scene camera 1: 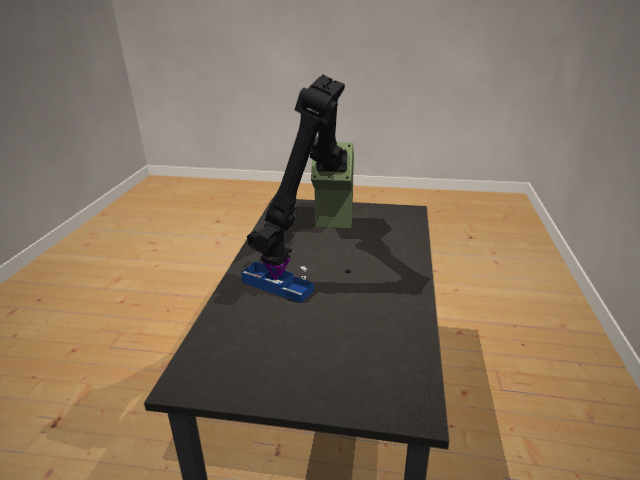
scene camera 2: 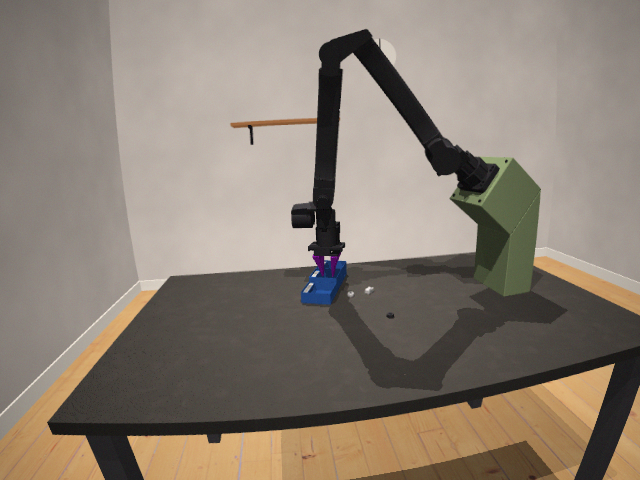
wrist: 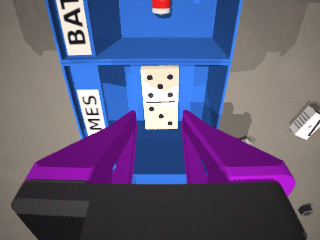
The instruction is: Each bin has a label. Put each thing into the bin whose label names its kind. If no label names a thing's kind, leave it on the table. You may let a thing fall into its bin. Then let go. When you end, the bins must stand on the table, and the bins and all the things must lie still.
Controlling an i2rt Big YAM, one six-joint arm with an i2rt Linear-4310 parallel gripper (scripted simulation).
In view: my gripper (scene camera 2: 328,275) and a cream domino (wrist: 160,83).
My gripper also shows in the wrist view (wrist: 159,118).
